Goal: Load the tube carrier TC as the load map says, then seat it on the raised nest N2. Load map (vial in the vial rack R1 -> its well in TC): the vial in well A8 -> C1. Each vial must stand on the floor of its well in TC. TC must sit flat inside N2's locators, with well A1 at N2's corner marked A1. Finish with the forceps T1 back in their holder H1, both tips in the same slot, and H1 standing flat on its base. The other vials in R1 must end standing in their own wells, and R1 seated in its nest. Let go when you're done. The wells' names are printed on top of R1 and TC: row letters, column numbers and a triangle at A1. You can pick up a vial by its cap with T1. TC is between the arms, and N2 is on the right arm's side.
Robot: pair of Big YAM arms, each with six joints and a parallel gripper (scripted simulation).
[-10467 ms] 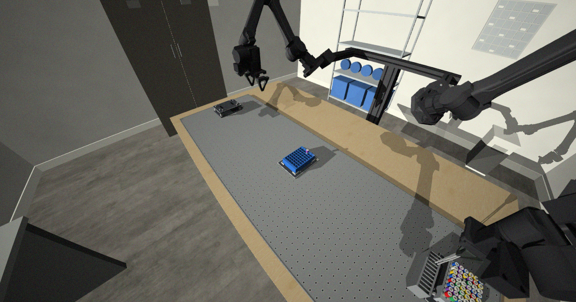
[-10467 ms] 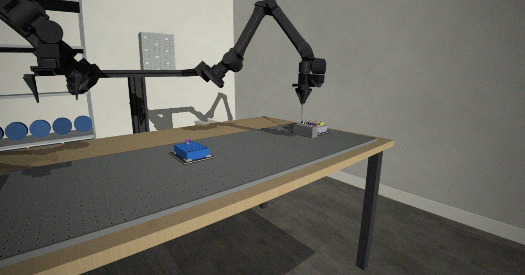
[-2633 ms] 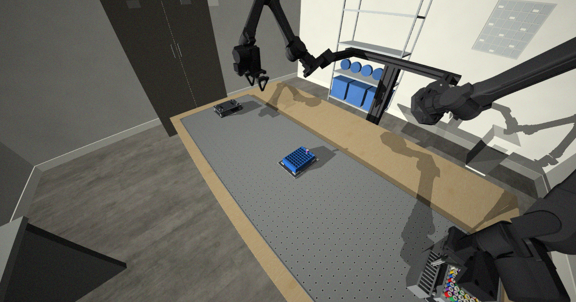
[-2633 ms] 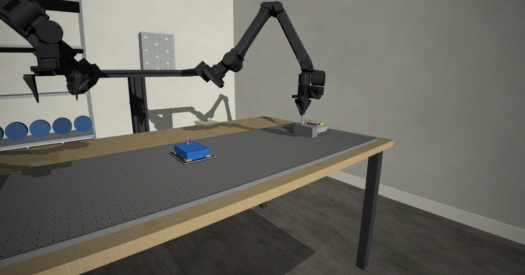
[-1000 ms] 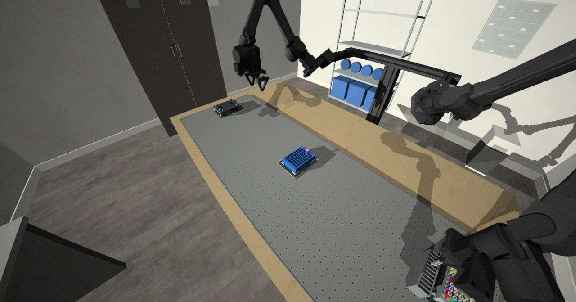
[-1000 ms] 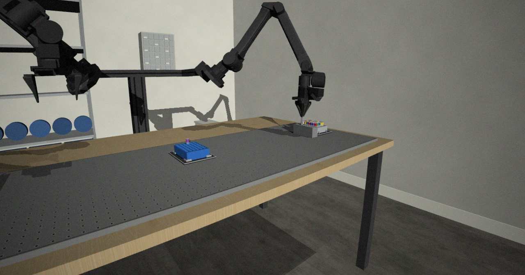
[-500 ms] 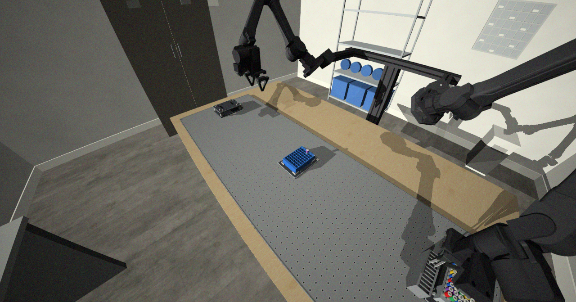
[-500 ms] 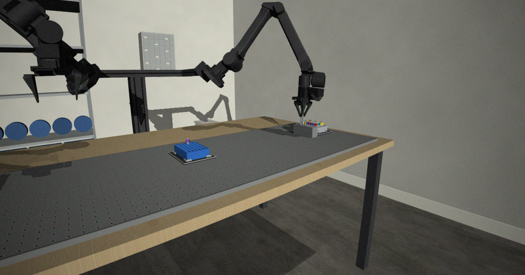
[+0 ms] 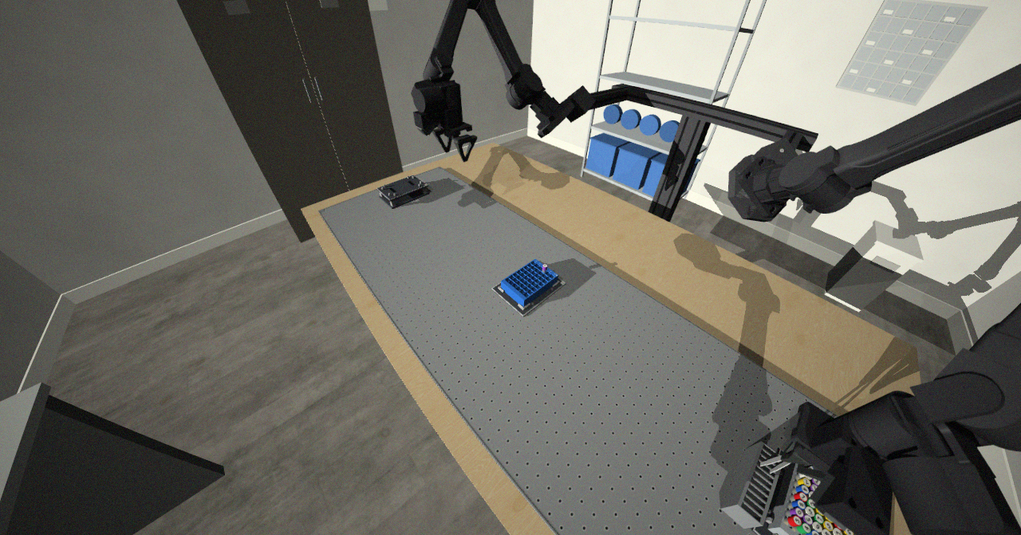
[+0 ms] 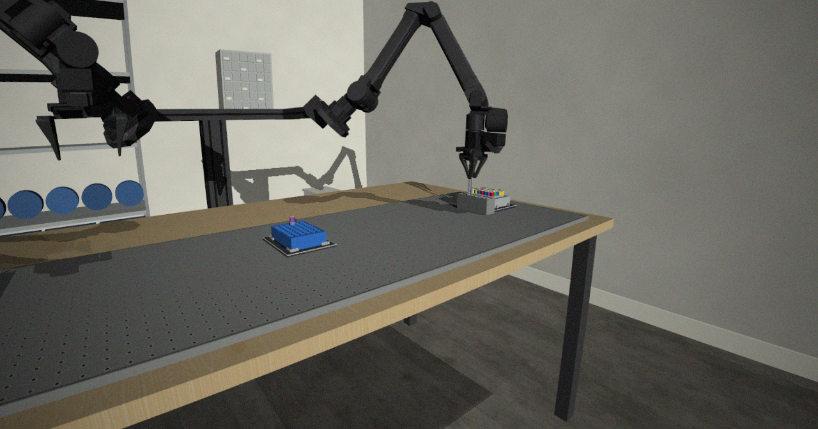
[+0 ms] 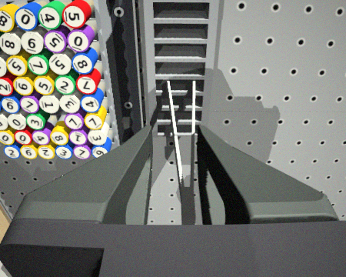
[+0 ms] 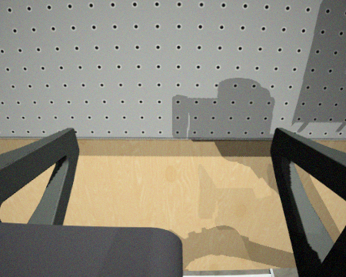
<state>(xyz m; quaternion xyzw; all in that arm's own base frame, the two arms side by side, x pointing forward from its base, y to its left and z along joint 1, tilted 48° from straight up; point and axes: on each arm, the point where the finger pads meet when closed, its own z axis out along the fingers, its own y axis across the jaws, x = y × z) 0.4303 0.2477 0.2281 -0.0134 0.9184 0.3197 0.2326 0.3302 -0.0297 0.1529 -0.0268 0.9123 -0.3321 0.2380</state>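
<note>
Now: right hand 380 mm to the right of the blue tube carrier TC, 220 mm above it and 60 mm short of it. Round my right hand: grey slotted holder H1: 960 mm to the left, 220 mm below, 120 mm ahead; purple-capped vial: 390 mm to the left, 200 mm below, 10 mm ahead; raised nest N2: 290 mm to the right, 200 mm below, 80 mm ahead.
</note>
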